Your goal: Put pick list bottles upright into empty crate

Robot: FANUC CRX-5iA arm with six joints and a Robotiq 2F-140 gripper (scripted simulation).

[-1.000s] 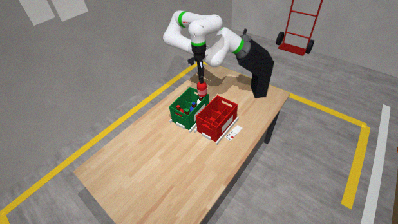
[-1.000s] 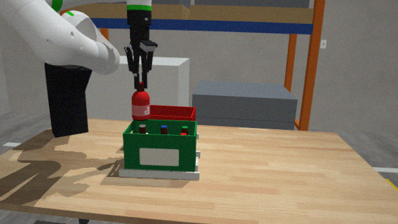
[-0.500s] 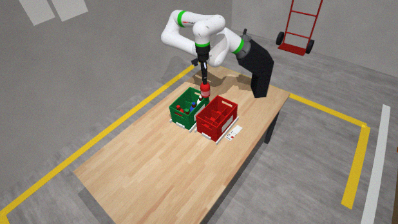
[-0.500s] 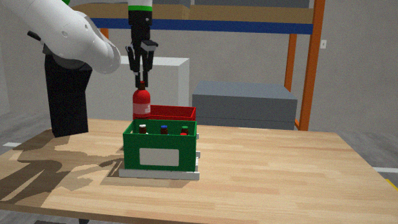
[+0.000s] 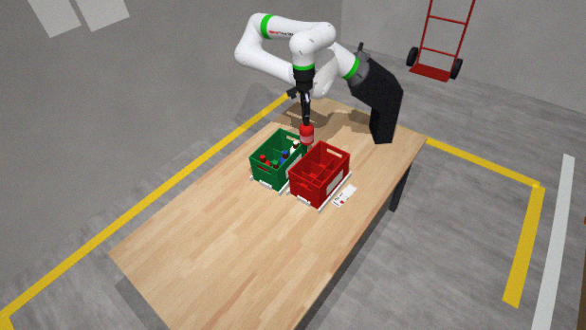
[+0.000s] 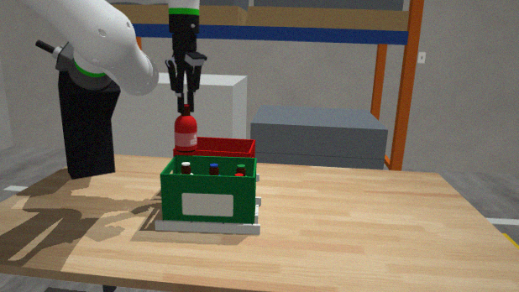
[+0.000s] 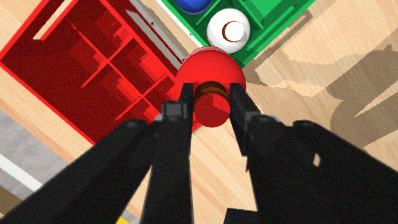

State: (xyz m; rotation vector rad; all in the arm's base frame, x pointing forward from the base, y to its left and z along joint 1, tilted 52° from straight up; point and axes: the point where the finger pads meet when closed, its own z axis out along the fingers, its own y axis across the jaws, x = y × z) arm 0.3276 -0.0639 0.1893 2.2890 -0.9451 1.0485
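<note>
Right now the red-capped bottle is 80 mm below my hand. From my hand the other things lie so: green crate 270 mm below, 130 mm to the right, 80 mm ahead; blue-label bottle 260 mm below, 90 mm to the right, 80 mm ahead; white-capped bottle 260 mm below, 70 mm to the right.
</note>
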